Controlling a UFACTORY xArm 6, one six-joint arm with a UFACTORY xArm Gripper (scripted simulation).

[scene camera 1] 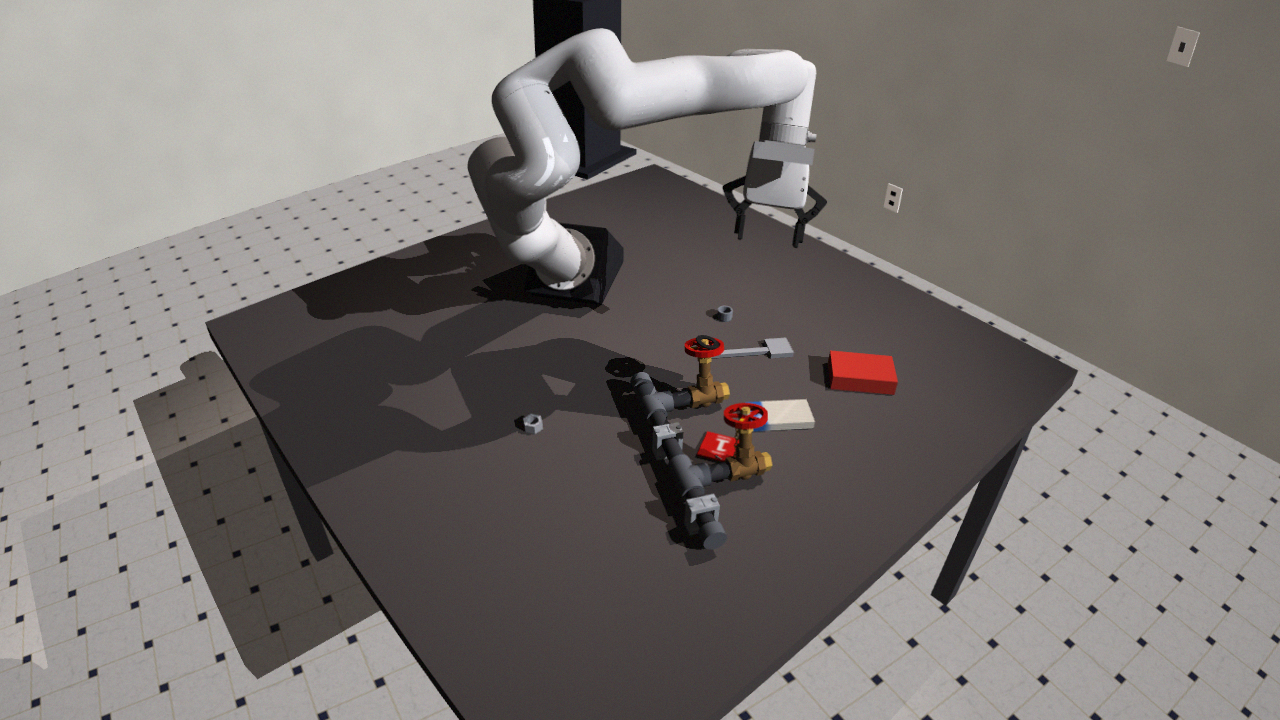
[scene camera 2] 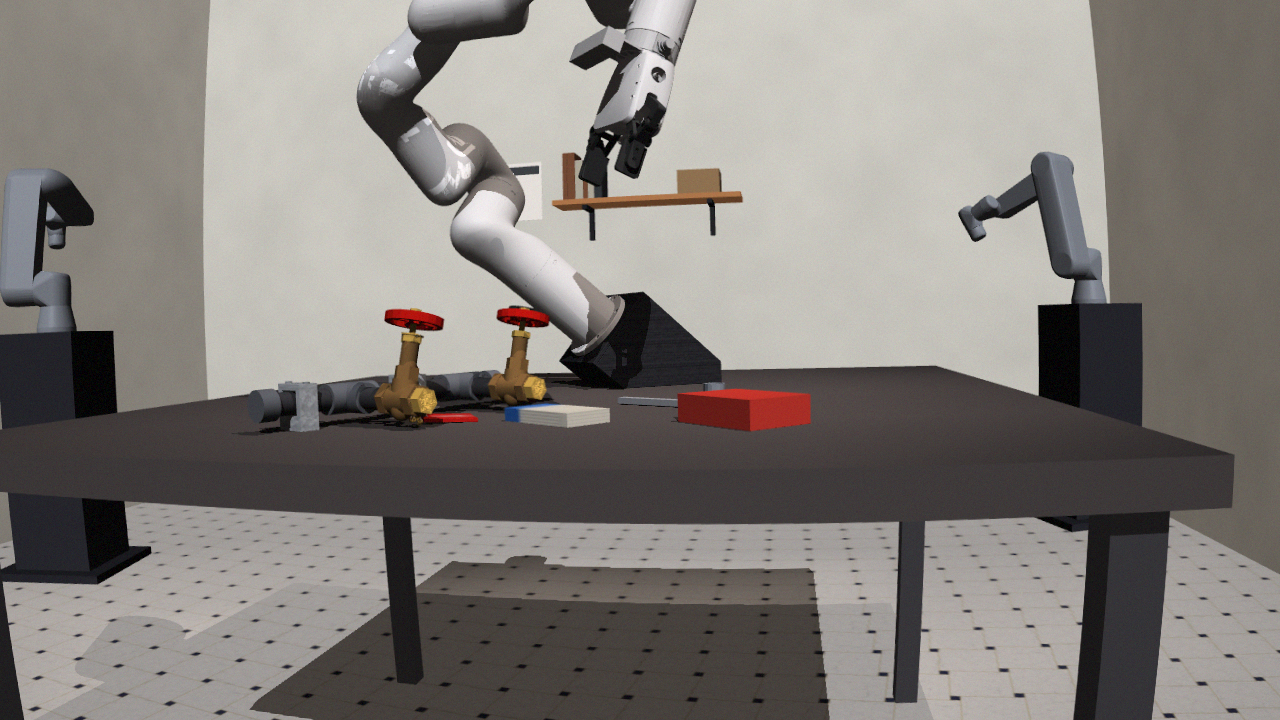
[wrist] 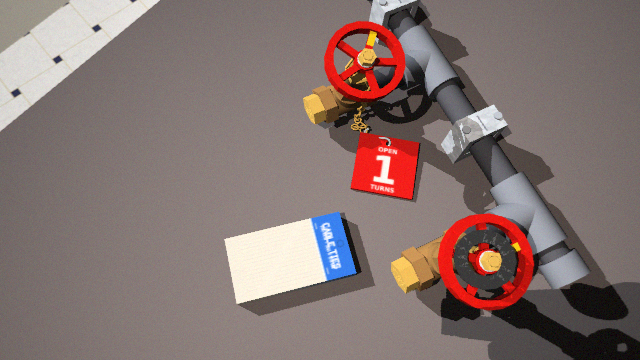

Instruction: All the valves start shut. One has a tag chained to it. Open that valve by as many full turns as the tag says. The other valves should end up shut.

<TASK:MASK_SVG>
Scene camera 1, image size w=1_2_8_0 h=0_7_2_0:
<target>my gripper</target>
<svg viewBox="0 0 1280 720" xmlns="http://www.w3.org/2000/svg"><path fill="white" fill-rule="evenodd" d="M753 143L746 176L729 182L722 187L728 203L737 214L734 233L738 234L738 240L742 239L745 210L752 203L794 209L798 216L798 222L795 225L792 245L794 248L798 248L798 244L803 242L805 224L818 215L827 204L827 200L808 185L809 165L752 158ZM808 194L816 201L816 204L811 211L809 210L804 213L802 208L805 205ZM744 185L743 195L745 200L739 204L735 200L732 190Z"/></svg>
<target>red box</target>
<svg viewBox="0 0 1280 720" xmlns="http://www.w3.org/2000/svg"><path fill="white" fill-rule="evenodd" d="M830 351L828 359L830 389L895 394L898 381L892 356Z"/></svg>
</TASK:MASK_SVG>
